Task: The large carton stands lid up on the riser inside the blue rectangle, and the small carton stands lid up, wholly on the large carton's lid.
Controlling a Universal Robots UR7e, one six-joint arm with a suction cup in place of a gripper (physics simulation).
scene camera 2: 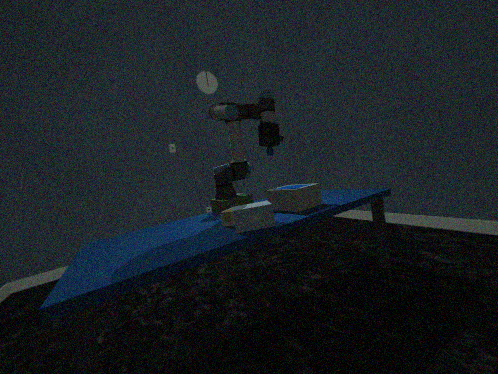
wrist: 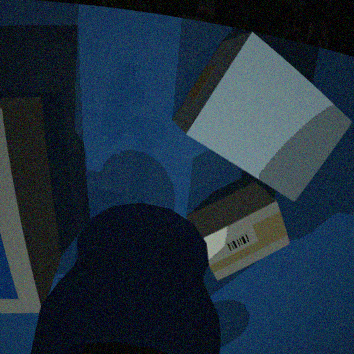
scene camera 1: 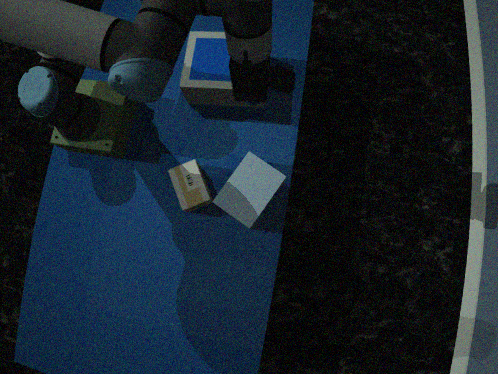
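Note:
The large carton (scene camera 1: 262, 182) (scene camera 2: 256, 217) (wrist: 260, 112) lies on the table with a plain pale face up; a taped brown strip shows on one side in the wrist view. The small carton (scene camera 1: 190, 186) (scene camera 2: 227, 218) (wrist: 245, 245) stands close beside it on the table, with a barcode label and tan tape on its upper face. The riser (scene camera 1: 210, 95) (scene camera 2: 300, 201) (wrist: 32, 200) has the blue rectangle (scene camera 1: 210, 60) (scene camera 2: 294, 187) (wrist: 6, 282) on top, bare where visible. My suction cup (scene camera 2: 270, 151) (wrist: 142, 220) is open and empty, high above the table near the riser; scene camera 1 hides its tip.
The blue table (scene camera 1: 100, 265) (scene camera 2: 150, 245) carries everything. The arm's olive base block (scene camera 1: 117, 135) (scene camera 2: 242, 198) stands left of the riser in scene camera 1. The large carton lies near the table's right edge there. Arm shadows cross the table and cartons.

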